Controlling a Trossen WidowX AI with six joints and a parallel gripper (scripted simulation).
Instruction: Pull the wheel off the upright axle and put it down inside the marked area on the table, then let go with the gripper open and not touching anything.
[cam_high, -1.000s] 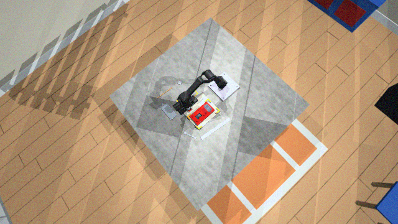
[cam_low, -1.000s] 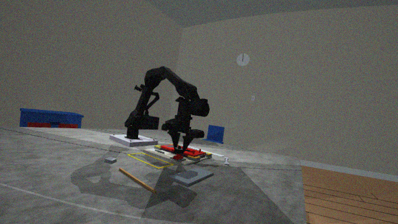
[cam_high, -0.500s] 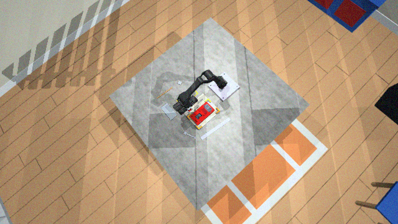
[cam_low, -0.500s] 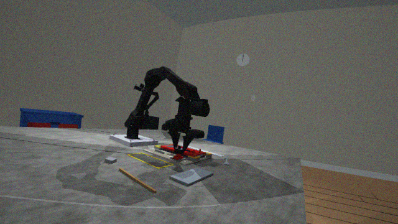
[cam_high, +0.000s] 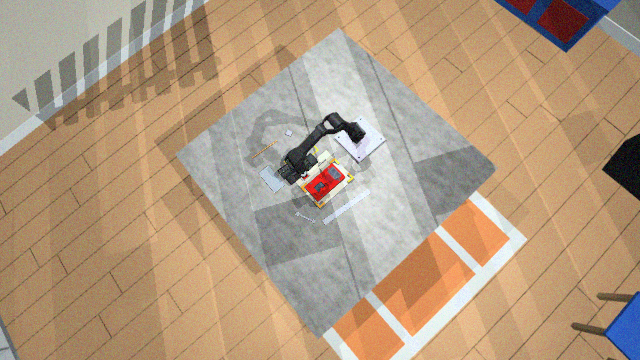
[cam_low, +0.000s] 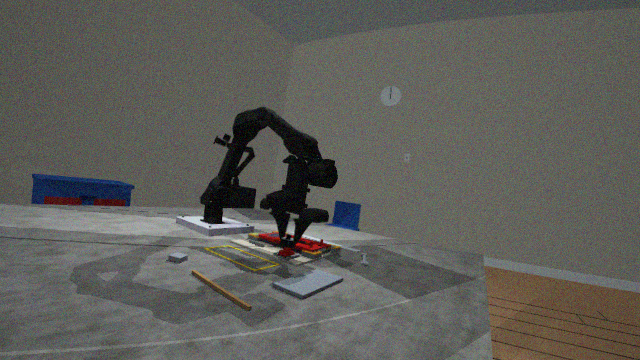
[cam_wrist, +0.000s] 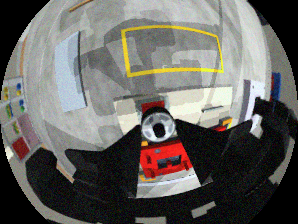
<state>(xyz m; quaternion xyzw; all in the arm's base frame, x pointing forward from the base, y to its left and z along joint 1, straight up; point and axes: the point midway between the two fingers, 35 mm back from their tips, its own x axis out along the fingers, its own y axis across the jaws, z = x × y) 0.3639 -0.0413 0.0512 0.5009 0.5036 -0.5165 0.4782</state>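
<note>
Now: gripper tip right at the wheel. From my gripper tip the other things lie so: axle (10 mm below); wooden stick (280 mm to the right, 60 mm ahead, 40 mm below); small grey cube (250 mm to the right, 110 mm behind, 40 mm below).
</note>
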